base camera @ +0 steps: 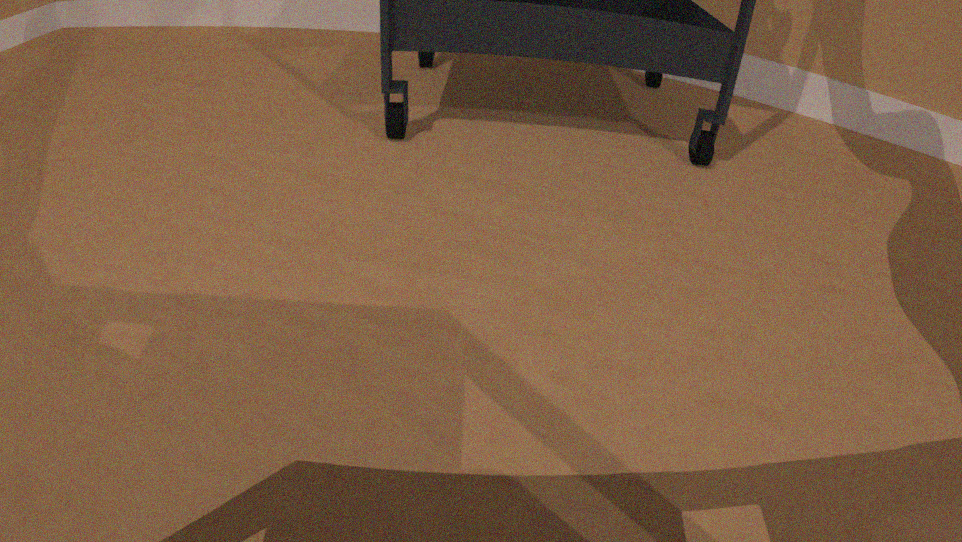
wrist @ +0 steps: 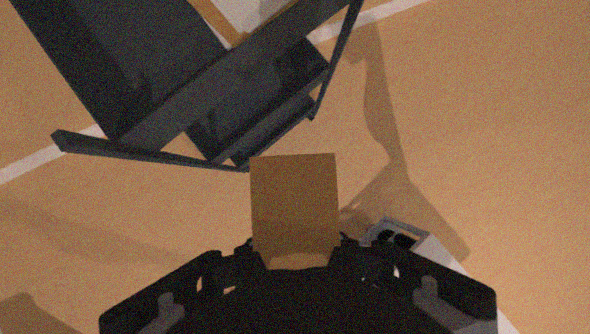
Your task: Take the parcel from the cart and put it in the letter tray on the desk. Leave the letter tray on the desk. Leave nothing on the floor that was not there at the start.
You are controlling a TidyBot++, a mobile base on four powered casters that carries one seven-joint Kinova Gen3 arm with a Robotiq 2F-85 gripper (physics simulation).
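Places are measured from the arm's base along level axes (x left, y back, z up), in centimetres.
Pixels of known places: gripper, fingertip midpoint: (wrist: 296, 239).
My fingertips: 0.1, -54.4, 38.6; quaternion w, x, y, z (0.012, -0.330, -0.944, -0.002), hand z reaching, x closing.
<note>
Behind a point stands the place of what it marks, as x, y, z.
My gripper (wrist: 296, 239) @[0.1, -54.4, 38.6] is shut on a brown box-shaped parcel (wrist: 295, 200) @[-2.4, -57.6, 43.8], which stands out beyond the fingertips in the wrist view. The dark grey cart (base camera: 558, 43) @[-10.3, -75.1, -24.5] (wrist: 200, 95) @[-1.5, -75.4, 30.6] is at the top of the base camera view and at the upper left of the wrist view. The parcel is outside the cart's top tray, past its near edge in the wrist view. Neither the desk nor the letter tray shows in these views.
Part of a white and orange-brown stack (wrist: 245, 17) @[-14.8, -82.3, 28.2] shows beyond the cart's side panel. The cart's front wheels (base camera: 396, 119) @[9.4, -75.1, -36.0] (base camera: 702, 146) @[-31.6, -73.7, -35.9] stand on the wood-coloured floor. A pale grey object with dark round parts (wrist: 422, 240) is partly hidden behind my gripper's right side. Shadows cross the floor.
</note>
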